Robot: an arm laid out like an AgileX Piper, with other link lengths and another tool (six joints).
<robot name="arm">
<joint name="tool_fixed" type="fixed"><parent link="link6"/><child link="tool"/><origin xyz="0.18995 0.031 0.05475" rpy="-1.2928 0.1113 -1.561"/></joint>
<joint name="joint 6" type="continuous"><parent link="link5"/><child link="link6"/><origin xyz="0.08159 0 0.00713"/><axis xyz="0.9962 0 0.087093"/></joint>
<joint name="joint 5" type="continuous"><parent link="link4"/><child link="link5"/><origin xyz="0 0 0"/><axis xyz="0 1 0"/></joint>
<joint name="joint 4" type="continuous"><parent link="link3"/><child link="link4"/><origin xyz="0.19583 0 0.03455"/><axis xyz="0.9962 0 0.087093"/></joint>
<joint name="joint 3" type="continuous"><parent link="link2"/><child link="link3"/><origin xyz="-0.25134 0 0.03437"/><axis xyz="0 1 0"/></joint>
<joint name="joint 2" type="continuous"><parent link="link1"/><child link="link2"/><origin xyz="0 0 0"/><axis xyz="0 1 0"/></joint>
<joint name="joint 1" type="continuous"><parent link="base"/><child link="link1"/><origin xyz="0 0 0.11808"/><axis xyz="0 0 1"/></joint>
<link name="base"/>
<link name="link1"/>
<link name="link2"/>
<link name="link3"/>
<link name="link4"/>
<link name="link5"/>
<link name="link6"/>
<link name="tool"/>
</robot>
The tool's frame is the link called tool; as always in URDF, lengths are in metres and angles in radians. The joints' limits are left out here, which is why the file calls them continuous.
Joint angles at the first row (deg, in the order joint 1, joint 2, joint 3, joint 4, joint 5, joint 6):
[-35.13 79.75 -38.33 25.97 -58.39 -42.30]
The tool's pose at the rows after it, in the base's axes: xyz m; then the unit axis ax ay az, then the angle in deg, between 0 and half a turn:
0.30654 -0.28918 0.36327 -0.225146 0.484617 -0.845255 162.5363
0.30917 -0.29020 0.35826 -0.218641 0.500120 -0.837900 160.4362
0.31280 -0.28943 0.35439 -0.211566 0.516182 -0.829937 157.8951
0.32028 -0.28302 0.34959 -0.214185 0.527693 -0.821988 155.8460
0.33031 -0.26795 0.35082 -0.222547 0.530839 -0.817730 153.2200
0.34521 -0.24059 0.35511 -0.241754 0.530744 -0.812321 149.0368
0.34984 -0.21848 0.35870 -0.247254 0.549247 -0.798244 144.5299
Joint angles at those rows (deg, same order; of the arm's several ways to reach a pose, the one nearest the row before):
[-35.13 80.91 -38.33 25.97 -57.30 -41.12]
[-35.13 81.13 -38.45 25.96 -55.87 -38.55]
[-34.88 81.13 -38.69 25.96 -54.12 -35.78]
[-33.39 81.00 -38.69 26.65 -52.78 -34.83]
[-30.75 80.06 -38.70 27.37 -51.58 -34.72]
[-26.70 78.18 -38.70 27.70 -49.46 -34.72]
[-23.32 74.61 -38.70 30.24 -44.82 -34.63]

